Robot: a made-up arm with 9 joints. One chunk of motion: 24 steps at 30 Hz.
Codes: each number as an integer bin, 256 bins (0 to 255) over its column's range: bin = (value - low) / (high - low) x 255, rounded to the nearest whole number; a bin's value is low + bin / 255 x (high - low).
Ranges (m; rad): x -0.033..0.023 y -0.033..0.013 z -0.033..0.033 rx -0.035..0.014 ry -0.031..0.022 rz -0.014..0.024
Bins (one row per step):
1: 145 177 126 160 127 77
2: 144 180 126 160 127 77
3: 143 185 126 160 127 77
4: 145 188 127 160 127 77
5: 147 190 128 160 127 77
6: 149 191 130 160 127 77
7: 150 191 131 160 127 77
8: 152 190 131 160 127 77
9: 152 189 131 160 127 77
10: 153 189 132 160 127 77
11: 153 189 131 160 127 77
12: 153 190 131 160 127 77
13: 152 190 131 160 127 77
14: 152 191 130 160 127 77
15: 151 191 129 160 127 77
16: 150 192 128 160 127 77
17: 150 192 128 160 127 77
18: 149 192 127 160 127 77
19: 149 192 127 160 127 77
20: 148 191 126 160 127 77
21: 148 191 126 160 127 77
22: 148 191 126 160 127 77
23: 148 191 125 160 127 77
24: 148 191 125 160 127 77
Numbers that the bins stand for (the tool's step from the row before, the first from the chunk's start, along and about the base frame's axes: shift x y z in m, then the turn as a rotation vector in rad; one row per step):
1: -0.00116 -0.00107 -0.00039 -0.00425 -0.00460 -0.00253
2: -0.00138 -0.00053 -0.00039 -0.00425 -0.00460 -0.00253
3: -0.00160 0.00037 -0.00039 -0.00425 -0.00460 -0.00253
4: -0.00116 0.00091 -0.00013 -0.00425 -0.00460 -0.00253
5: -0.00072 0.00127 0.00013 -0.00425 -0.00460 -0.00253
6: -0.00028 0.00145 0.00065 -0.00425 -0.00460 -0.00253
7: -0.00006 0.00145 0.00091 -0.00425 -0.00460 -0.00253
8: 0.00038 0.00127 0.00091 -0.00425 -0.00460 -0.00253
9: 0.00038 0.00109 0.00091 -0.00425 -0.00460 -0.00253
10: 0.00060 0.00109 0.00116 -0.00425 -0.00460 -0.00253
11: 0.00060 0.00109 0.00091 -0.00425 -0.00460 -0.00253
12: 0.00060 0.00127 0.00091 -0.00425 -0.00460 -0.00253
13: 0.00038 0.00127 0.00091 -0.00425 -0.00460 -0.00253
14: 0.00038 0.00145 0.00065 -0.00425 -0.00460 -0.00253
15: 0.00016 0.00145 0.00039 -0.00425 -0.00460 -0.00253
16: -0.00006 0.00164 0.00013 -0.00425 -0.00460 -0.00253
17: -0.00006 0.00164 0.00013 -0.00425 -0.00460 -0.00253
18: -0.00028 0.00164 -0.00013 -0.00425 -0.00460 -0.00253
19: -0.00028 0.00164 -0.00013 -0.00425 -0.00460 -0.00253
20: -0.00050 0.00145 -0.00039 -0.00425 -0.00460 -0.00253
21: -0.00050 0.00145 -0.00039 -0.00425 -0.00460 -0.00253
22: -0.00050 0.00145 -0.00039 -0.00425 -0.00460 -0.00253
23: -0.00050 0.00145 -0.00065 -0.00425 -0.00460 -0.00253
24: -0.00050 0.00145 -0.00065 -0.00425 -0.00460 -0.00253

